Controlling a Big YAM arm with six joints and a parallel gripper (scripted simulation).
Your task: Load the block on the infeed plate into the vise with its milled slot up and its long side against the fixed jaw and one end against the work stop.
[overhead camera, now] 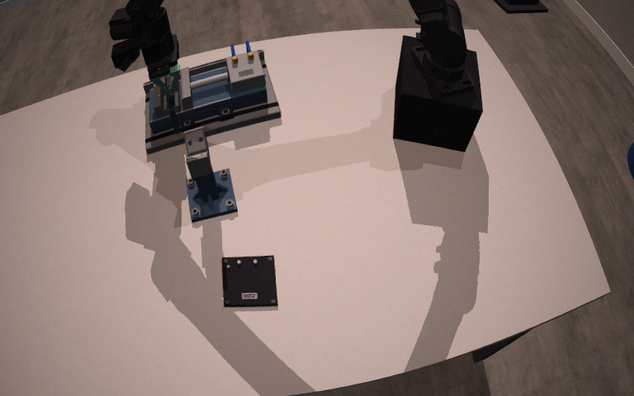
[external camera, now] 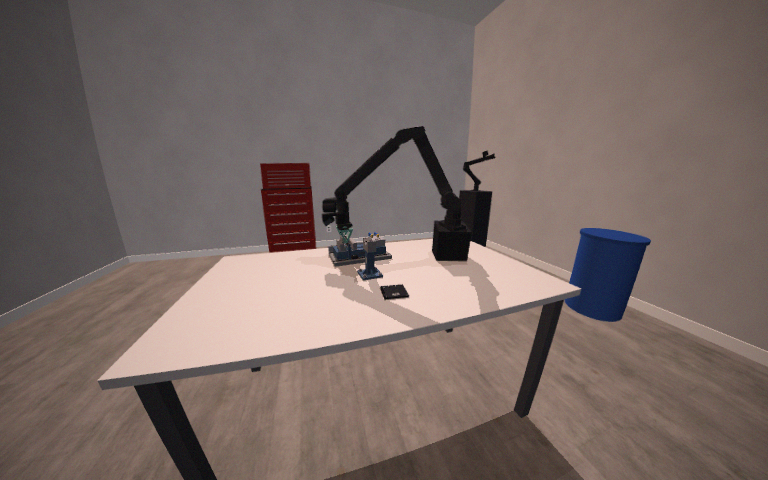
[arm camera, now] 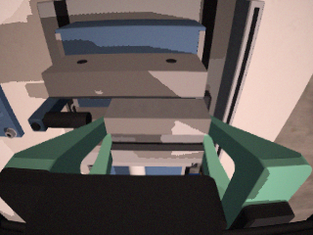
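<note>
My gripper is now 1 cm below the part. Also, from my hand: fixed jaw (3 cm ahead, 2 cm to the left, 2 cm below); moving jaw (3 cm behind, 2 cm to the left, 2 cm below); dark short rod (7 cm to the left, 1 cm below).
</note>
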